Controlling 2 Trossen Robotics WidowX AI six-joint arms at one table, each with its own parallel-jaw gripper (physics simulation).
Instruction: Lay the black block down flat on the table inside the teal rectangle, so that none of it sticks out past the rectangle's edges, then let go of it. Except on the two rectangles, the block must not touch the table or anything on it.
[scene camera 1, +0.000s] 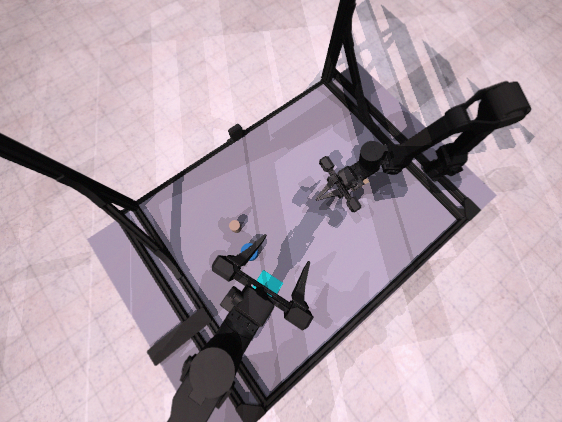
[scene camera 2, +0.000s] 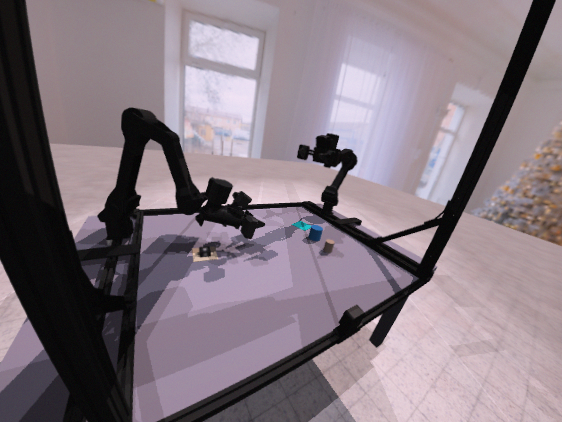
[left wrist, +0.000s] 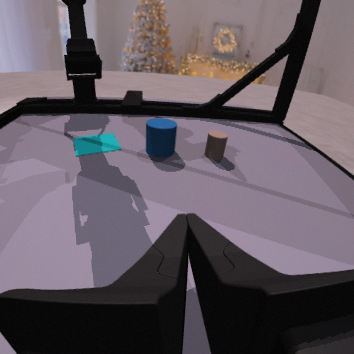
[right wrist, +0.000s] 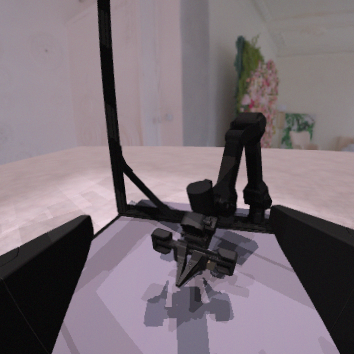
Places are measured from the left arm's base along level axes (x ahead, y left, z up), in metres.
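Pixels of known places: left gripper, fingertip midpoint: (scene camera 1: 315, 199) (scene camera 2: 264, 224) (left wrist: 185, 221) (right wrist: 176, 285); right gripper, fingertip midpoint: (scene camera 1: 287, 247) (scene camera 2: 307, 153) (right wrist: 182, 218); left arm's base, origin of the base link: (scene camera 1: 434, 170) (scene camera 2: 120, 234) (right wrist: 255, 219); right arm's base, origin of the base link: (scene camera 2: 326, 212) (left wrist: 85, 100).
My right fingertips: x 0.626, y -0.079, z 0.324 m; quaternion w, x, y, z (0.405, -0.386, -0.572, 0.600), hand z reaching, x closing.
Observation:
Ahead of a thing's pixels: the offset from my right fingertips to its middle. "*": to the spot under its first point.
The black block {dx -0.383, dy -0.071, dz -0.334 m} (scene camera 2: 205, 251) sits on the beige rectangle {* dx -0.410, dy -0.082, dz -0.343 m} (scene camera 2: 196, 257) (scene camera 1: 366, 181) (right wrist: 210, 265), which is mostly hidden by the left arm in scene camera 1 and the right wrist view. The teal rectangle {* dx +0.073, dy +0.039, dz -0.342 m} (scene camera 1: 270, 281) (scene camera 2: 301, 225) (left wrist: 97, 144) lies bare near the right arm's side. My left gripper (scene camera 1: 317, 199) (left wrist: 185, 221) (right wrist: 176, 285) is shut with nothing between its fingertips. It is above the table, close to the block and out past it toward the middle. My right gripper (scene camera 1: 286, 249) is open and empty, raised high over the teal rectangle's side.
A blue cylinder {dx +0.072, dy -0.073, dz -0.318 m} (scene camera 1: 248, 252) (scene camera 2: 315, 233) (left wrist: 161, 137) stands beside the teal rectangle. A smaller tan cylinder {dx +0.063, dy -0.170, dz -0.323 m} (scene camera 1: 234, 226) (scene camera 2: 328, 245) (left wrist: 216, 145) stands beyond it. Black frame rails (scene camera 1: 367, 313) edge the table, with posts (scene camera 2: 487, 132) rising at corners.

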